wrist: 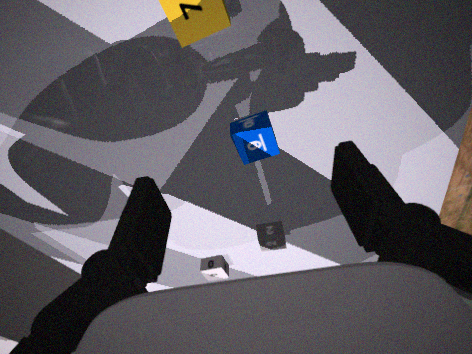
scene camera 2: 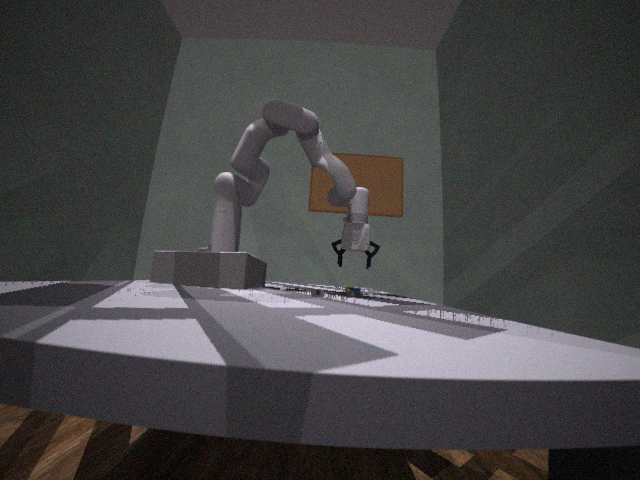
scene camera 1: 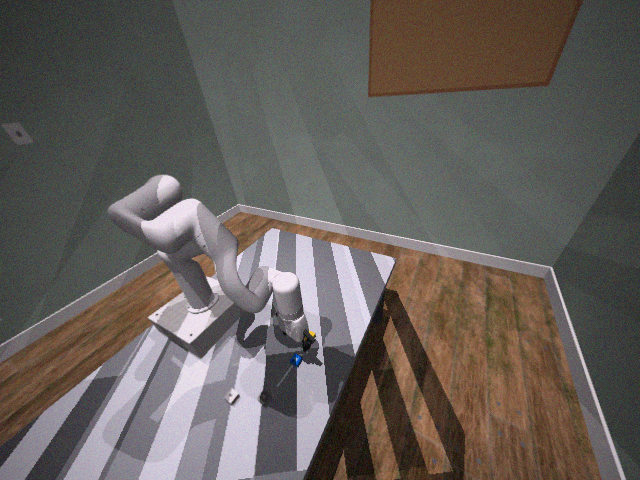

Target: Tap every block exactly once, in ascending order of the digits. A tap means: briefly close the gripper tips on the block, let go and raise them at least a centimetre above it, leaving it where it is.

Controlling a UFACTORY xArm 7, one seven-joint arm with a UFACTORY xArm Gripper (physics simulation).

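Note:
A white block [scene camera 1: 232, 396] [wrist: 215, 267] shows a 0. A dark grey block [scene camera 1: 264, 397] [wrist: 271, 235] beside it shows a 2. A blue block [scene camera 1: 295, 360] [scene camera 2: 354, 291] [wrist: 266, 153] shows an underlined digit; I cannot tell surely whether it is a 6 or a 9. A yellow block [scene camera 1: 311, 334] [scene camera 2: 347, 289] [wrist: 205, 26] shows a 7; it is cut off by the top edge of the wrist view and partly hidden by the gripper in scene camera 1. My gripper [scene camera 1: 308, 342] [scene camera 2: 354, 265] [wrist: 245, 180] is wide open and empty, well above the table near the blue and yellow blocks.
The blocks stand on a table [scene camera 1: 279, 454] [scene camera 2: 268, 408] crossed by stripes of light and shadow. The robot's base box [scene camera 1: 191, 325] [scene camera 2: 196, 268] stands to the left of the blocks. The table's long edge runs to their right in scene camera 1.

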